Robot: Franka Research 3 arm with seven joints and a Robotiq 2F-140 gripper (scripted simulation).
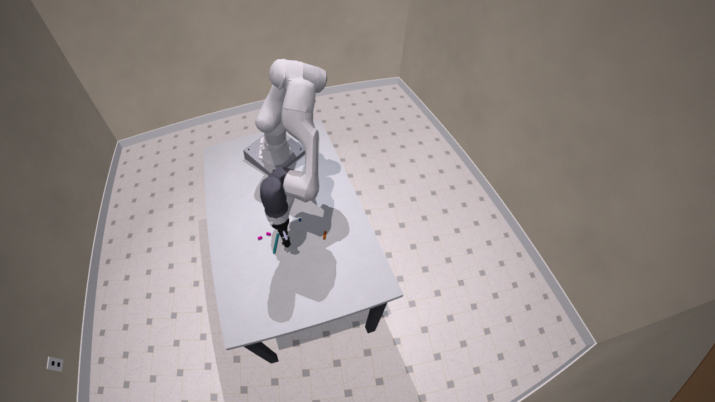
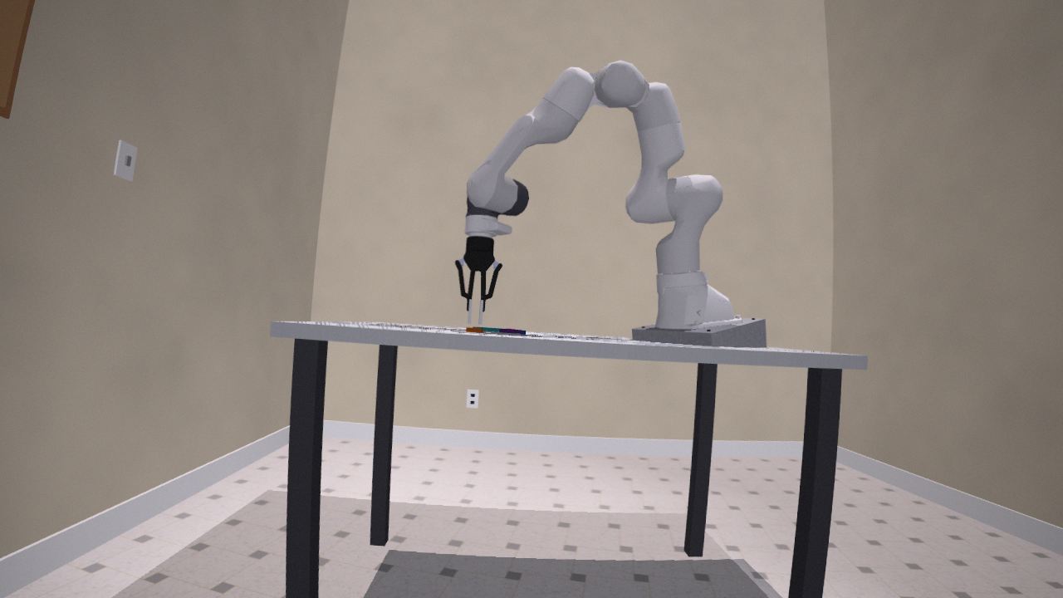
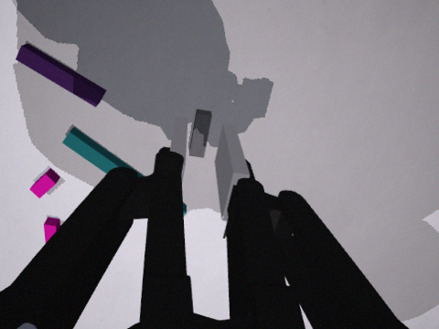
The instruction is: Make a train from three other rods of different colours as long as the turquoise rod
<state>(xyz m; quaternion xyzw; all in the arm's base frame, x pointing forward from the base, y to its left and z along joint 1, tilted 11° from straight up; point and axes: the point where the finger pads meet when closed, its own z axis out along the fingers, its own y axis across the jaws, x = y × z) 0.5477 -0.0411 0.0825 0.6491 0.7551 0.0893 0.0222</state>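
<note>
My gripper is now 5 cm above the grey rod. From my hand the other things lie so: turquoise rod: 4 cm behind, 5 cm to the right, 5 cm below; purple rod: 10 cm behind, 1 cm to the left, 5 cm below; blue rod: 13 cm behind, 8 cm to the left, 5 cm below.
</note>
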